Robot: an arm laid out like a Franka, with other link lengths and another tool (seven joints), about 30 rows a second.
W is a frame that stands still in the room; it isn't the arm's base.
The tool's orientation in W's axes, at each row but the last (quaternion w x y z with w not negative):
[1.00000, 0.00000, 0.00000, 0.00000]
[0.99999, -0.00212, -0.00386, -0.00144]
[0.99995, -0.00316, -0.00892, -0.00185]
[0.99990, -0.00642, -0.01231, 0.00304]
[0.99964, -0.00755, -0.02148, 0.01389]
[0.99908, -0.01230, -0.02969, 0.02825]
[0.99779, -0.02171, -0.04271, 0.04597]
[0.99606, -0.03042, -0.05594, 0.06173]
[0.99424, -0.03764, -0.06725, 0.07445]
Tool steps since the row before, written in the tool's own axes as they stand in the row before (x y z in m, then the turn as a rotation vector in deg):
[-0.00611, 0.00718, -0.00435, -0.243, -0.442, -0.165]
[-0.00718, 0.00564, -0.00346, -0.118, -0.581, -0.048]
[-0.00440, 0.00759, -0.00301, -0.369, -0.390, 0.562]
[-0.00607, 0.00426, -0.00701, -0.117, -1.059, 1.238]
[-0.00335, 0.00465, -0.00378, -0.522, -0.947, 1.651]
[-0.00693, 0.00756, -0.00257, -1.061, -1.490, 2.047]
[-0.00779, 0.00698, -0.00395, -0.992, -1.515, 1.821]
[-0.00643, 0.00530, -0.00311, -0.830, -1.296, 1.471]
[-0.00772, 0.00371, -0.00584, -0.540, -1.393, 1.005]
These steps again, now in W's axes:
[-0.00611, 0.00718, -0.00435, -0.243, -0.442, -0.165]
[-0.00714, 0.00565, -0.00354, -0.119, -0.581, -0.046]
[-0.00432, 0.00759, -0.00314, -0.380, -0.385, 0.558]
[-0.00592, 0.00413, -0.00721, -0.141, -1.044, 1.248]
[-0.00331, 0.00450, -0.00399, -0.567, -0.937, 1.642]
[-0.00717, 0.00709, -0.00317, -1.097, -1.501, 2.020]
[-0.00801, 0.00606, -0.00491, -1.007, -1.528, 1.802]
[-0.00662, 0.00427, -0.00413, -0.833, -1.310, 1.457]
[-0.00728, 0.00210, -0.00707, -0.470, -1.391, 1.042]

